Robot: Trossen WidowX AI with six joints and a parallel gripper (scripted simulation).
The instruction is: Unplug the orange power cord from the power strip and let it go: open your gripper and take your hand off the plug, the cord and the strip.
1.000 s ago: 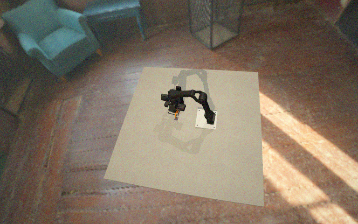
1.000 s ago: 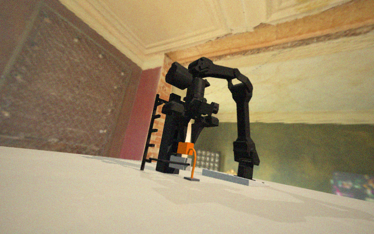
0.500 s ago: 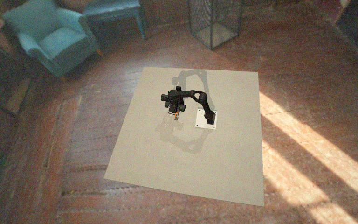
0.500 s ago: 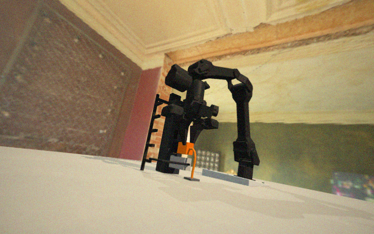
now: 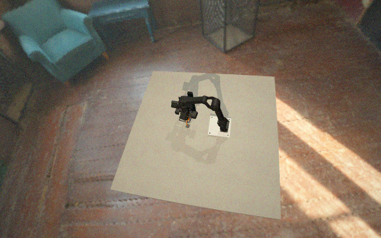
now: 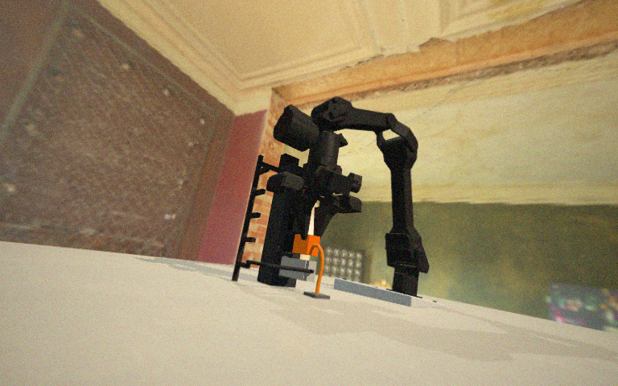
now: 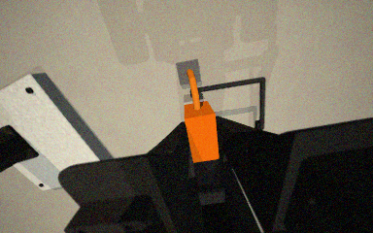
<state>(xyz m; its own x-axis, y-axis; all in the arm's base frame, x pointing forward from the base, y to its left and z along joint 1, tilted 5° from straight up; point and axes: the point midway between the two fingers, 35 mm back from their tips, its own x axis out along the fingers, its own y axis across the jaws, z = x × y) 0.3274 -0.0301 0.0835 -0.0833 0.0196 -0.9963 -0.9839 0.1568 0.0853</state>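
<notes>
The grey end block is 40 mm to the left of my gripper tip and 80 mm below it. The rest, counted from my gripper tip: thin black rack: 70 mm ahead, 100 mm to the right, 30 mm above; orange plug: 30 mm to the right.
</notes>
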